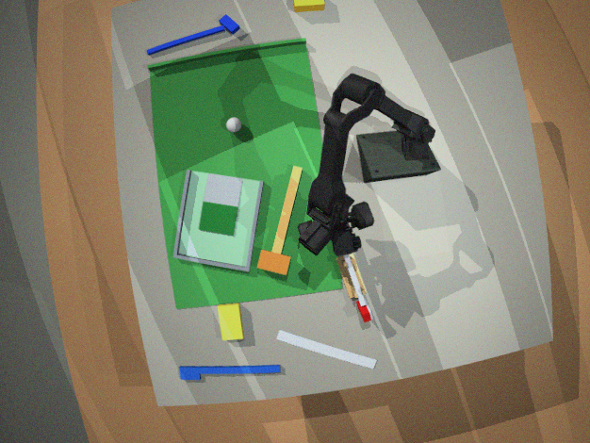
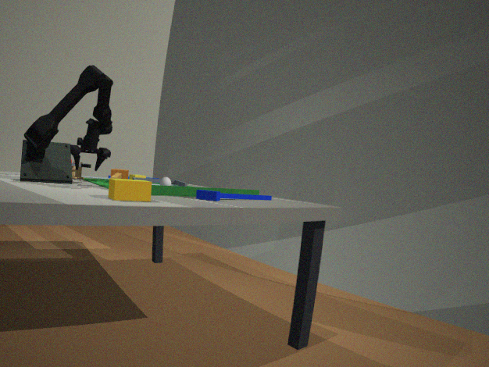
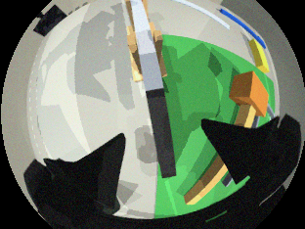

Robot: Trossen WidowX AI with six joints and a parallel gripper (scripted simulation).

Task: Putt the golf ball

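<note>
Now: the red putter 110 mm to the left of my gripper tip, 40 mm behind it and 20 mm above it. The rest, counted from my gripper tip: green mat 260 mm ahead, 190 mm to the right, 40 mm below; wooden stand 120 mm to the left, 40 mm behind, 10 mm below; white bar 340 mm to the left, 40 mm below, 40 mm ahead.
</note>
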